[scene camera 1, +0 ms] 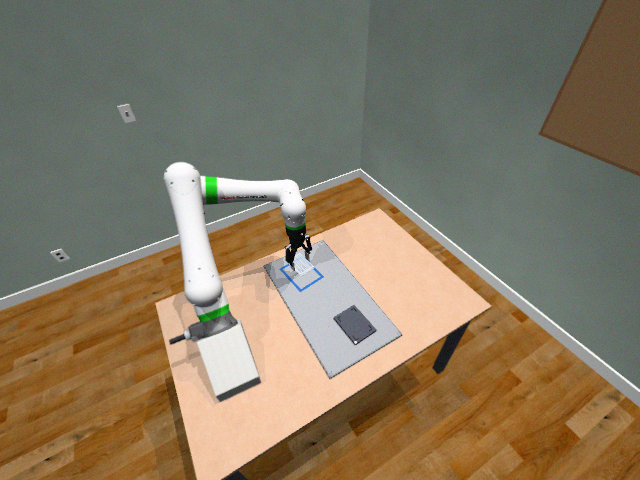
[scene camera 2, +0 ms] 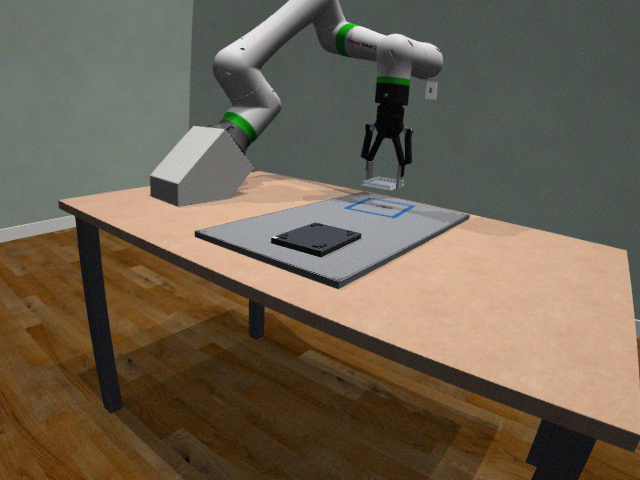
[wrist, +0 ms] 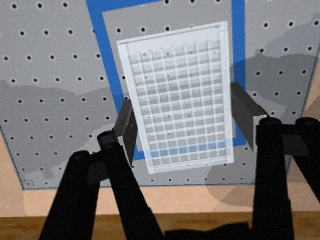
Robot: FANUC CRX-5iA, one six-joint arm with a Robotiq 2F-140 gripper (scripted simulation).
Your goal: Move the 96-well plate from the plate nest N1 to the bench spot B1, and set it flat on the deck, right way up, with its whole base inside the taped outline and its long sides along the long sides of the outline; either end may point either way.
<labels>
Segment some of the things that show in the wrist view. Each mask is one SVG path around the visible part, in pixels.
The gripper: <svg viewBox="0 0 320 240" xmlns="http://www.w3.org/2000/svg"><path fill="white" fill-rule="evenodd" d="M320 121L311 117L302 117L296 119L295 124L282 124L278 118L270 117L238 82L230 83L232 117L252 151L257 152L252 229L249 227L248 222L225 224L208 231L191 229L164 231L163 235L131 170L138 127L131 99L124 100L115 126L112 130L102 132L97 136L100 151L89 154L87 150L81 150L70 156L38 240L92 240L100 181L109 179L126 240L295 240L291 201L288 198L284 152L285 155L293 156L297 166L320 203Z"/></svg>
A 96-well plate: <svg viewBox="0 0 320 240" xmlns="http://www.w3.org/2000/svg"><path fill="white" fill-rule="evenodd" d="M226 20L116 41L149 174L234 163L229 40Z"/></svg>
</labels>
